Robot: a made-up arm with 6 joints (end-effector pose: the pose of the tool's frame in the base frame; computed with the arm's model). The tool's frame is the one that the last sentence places. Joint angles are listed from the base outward.
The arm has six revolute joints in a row. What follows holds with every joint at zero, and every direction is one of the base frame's. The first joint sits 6.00 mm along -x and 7.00 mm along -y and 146.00 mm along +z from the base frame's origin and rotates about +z. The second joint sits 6.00 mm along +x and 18.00 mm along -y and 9.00 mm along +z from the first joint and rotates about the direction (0.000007, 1, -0.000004). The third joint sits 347.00 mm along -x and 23.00 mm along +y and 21.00 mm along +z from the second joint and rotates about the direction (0.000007, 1, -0.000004). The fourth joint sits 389.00 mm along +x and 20.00 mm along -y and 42.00 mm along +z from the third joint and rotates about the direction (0.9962, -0.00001, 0.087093). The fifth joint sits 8.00 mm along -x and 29.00 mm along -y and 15.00 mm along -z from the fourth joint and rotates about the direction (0.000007, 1, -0.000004). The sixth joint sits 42.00 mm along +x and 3.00 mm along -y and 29.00 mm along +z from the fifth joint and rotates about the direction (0.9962, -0.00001, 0.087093). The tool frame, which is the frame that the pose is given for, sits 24.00 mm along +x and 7.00 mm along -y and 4.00 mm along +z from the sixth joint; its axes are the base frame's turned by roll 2.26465, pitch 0.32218 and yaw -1.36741 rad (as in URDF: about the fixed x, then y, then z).
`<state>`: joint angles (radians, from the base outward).
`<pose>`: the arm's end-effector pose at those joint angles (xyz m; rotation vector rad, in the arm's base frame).
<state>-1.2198 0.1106 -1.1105 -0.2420 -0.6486 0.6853</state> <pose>-0.1118 0.1605 0.6171 1.7756 -2.3846 0.9936</pose>
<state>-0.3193 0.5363 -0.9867 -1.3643 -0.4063 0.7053</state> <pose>0.0599 -0.0187 0.6188 1.5844 -1.8496 0.0962</pose>
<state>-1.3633 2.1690 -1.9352 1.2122 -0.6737 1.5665</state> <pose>0.0597 -0.6442 0.3593 -1.0936 0.3461 -0.5127</pose>
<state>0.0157 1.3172 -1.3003 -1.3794 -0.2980 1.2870</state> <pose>0.3707 0.0008 0.5748 2.1064 -1.1174 -0.7619</pose>
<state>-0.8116 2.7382 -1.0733 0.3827 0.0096 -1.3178</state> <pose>0.1927 -0.2908 -0.1790 0.5376 -0.3556 -1.7865</pose>
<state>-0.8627 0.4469 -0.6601 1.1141 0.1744 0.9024</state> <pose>0.0670 -0.1333 0.4308 -1.5511 0.2854 0.8814</pose>
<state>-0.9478 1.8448 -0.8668 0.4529 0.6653 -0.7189</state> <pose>0.1874 -0.3334 0.1064 0.7982 -0.5869 -2.4633</pose>
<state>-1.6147 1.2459 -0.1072 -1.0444 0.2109 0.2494</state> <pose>-0.0517 -0.1805 0.1160 -0.0100 -1.1646 -2.4868</pose>
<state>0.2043 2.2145 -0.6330 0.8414 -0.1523 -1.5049</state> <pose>0.2688 -0.0076 -0.0233 0.6145 -0.3523 -0.9981</pose>
